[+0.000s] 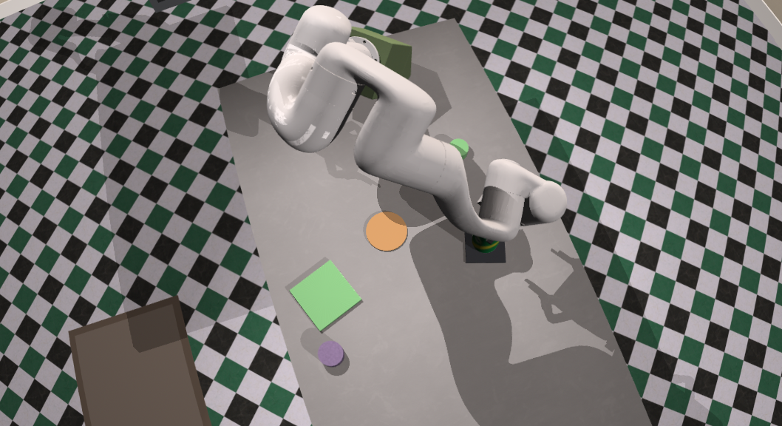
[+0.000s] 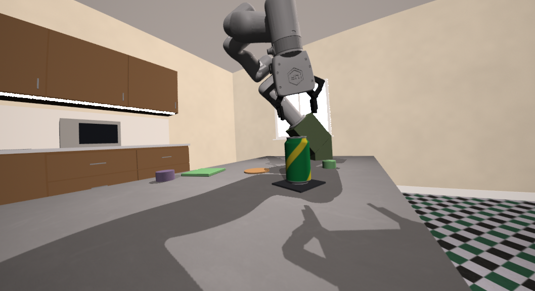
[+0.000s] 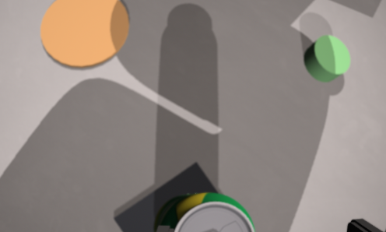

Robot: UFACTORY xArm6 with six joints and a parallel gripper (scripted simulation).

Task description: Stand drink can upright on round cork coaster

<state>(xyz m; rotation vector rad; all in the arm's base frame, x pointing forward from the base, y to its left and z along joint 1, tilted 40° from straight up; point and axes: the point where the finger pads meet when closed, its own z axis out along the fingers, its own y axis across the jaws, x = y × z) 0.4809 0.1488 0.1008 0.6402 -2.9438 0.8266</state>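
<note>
My gripper is now 1 cm to the left of the drink can and 13 cm above it. From my hand the other things lie so: dark square coaster (1 cm ahead, 1 cm to the right, 19 cm below); then round cork coaster (16 cm behind, 20 cm to the right, 19 cm below); then small green puck (25 cm behind, 9 cm to the left, 18 cm below).
</note>
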